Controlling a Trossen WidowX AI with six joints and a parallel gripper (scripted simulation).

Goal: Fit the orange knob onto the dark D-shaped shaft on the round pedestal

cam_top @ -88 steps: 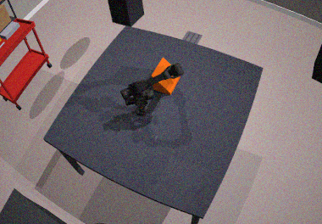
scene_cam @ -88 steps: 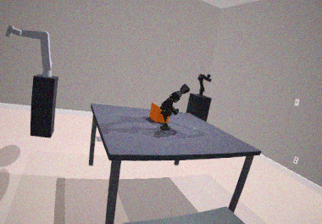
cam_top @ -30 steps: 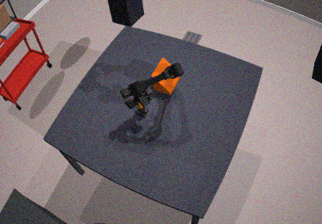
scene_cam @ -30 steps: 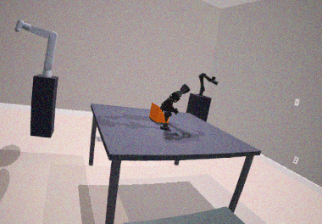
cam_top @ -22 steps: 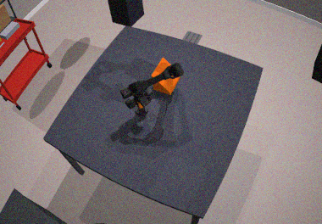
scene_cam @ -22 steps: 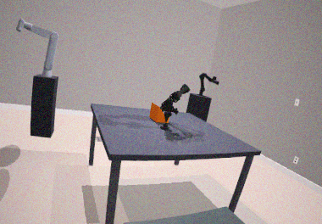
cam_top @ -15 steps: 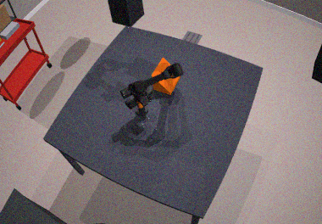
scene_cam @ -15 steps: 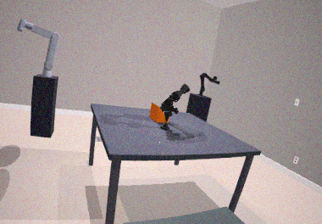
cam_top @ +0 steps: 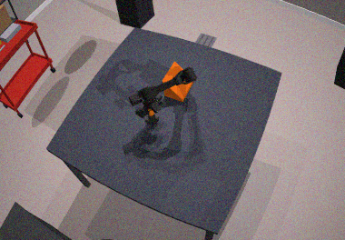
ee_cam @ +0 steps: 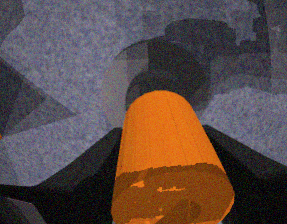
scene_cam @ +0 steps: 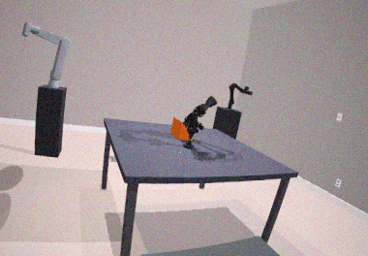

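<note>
My gripper tip is now 2 cm below the orange knob. The rest, counted from my gripper tip: round pedestal (4 cm below).
</note>
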